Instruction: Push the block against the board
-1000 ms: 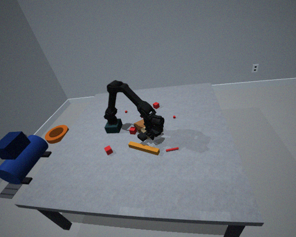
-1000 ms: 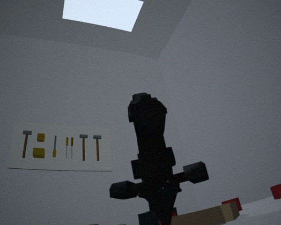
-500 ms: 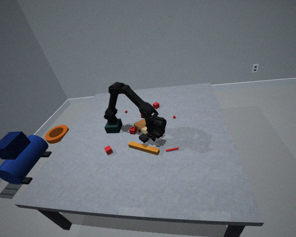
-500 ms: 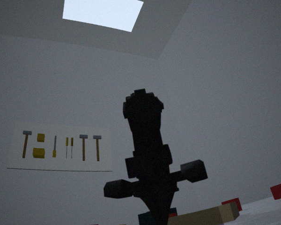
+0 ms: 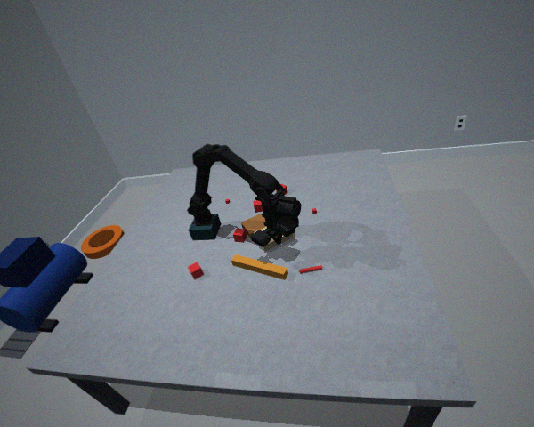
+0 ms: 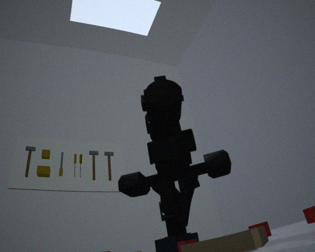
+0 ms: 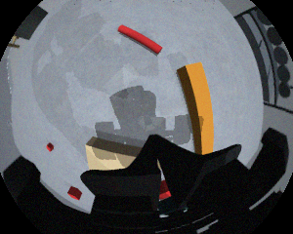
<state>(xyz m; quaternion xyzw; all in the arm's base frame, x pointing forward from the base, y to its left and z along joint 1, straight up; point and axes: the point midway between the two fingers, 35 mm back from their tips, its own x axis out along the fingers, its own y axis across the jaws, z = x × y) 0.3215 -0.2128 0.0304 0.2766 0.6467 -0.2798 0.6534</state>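
The tan board lies 2 cm behind my gripper tip, 11 cm to the left of it and 4 cm below it. Also, from my gripper tip: brown square block 10 cm behind, 18 cm to the left, 4 cm below; then long orange bar 8 cm behind, 6 cm to the right, 4 cm below; then red stick 10 cm ahead, 10 cm to the right, 5 cm below.
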